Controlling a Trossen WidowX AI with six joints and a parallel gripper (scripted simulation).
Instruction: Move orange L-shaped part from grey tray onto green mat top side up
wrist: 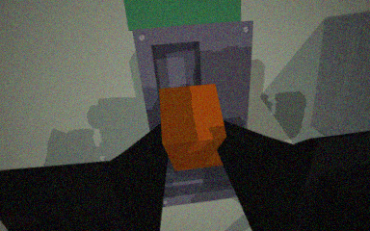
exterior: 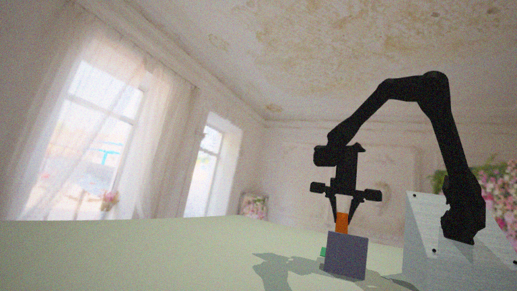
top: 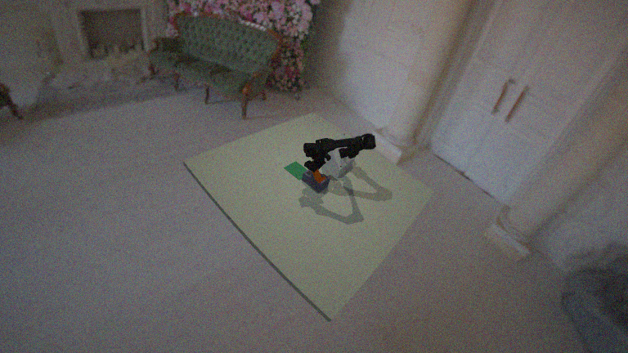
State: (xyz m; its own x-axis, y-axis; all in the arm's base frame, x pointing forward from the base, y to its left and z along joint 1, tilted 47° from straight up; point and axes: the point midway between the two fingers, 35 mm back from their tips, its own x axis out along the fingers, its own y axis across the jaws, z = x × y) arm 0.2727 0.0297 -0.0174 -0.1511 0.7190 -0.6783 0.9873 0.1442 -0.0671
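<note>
Right now my gripper tip is 140 mm to the left of the green mat and 120 mm above it. Round my gripper tip: orange L-shaped part 20 mm behind, 30 mm to the left, 30 mm below.
</note>
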